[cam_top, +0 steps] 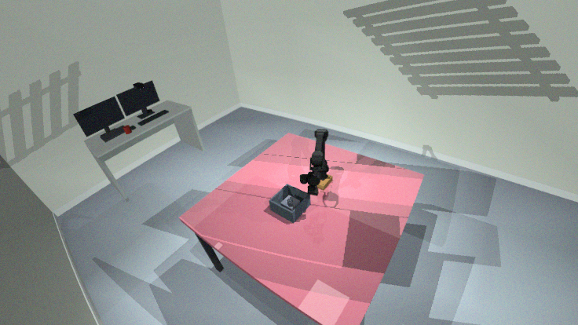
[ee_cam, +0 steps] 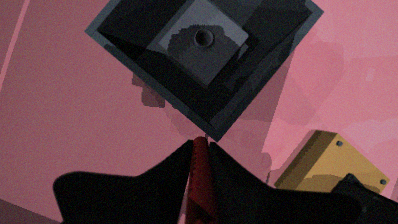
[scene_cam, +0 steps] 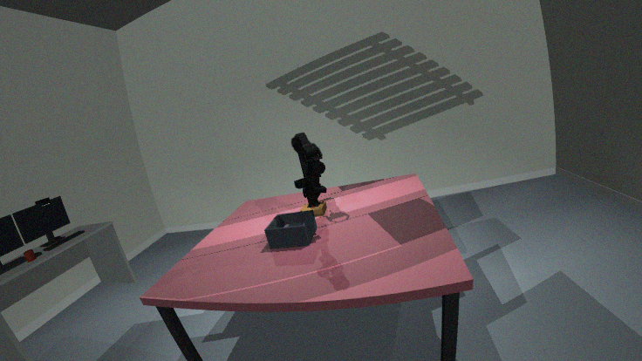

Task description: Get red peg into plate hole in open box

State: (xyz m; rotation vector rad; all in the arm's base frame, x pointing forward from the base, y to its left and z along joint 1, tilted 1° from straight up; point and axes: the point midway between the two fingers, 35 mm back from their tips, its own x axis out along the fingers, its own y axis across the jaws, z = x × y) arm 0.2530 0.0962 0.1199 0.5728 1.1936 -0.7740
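The grey plate lies 8 cm ahead of my gripper tip, 10 cm to the right of it and 8 cm below it. Also, from my gripper tip: dark box: 8 cm ahead, 10 cm to the right, 10 cm below; then red peg: 1 cm behind, 1 cm to the left, 3 cm above.
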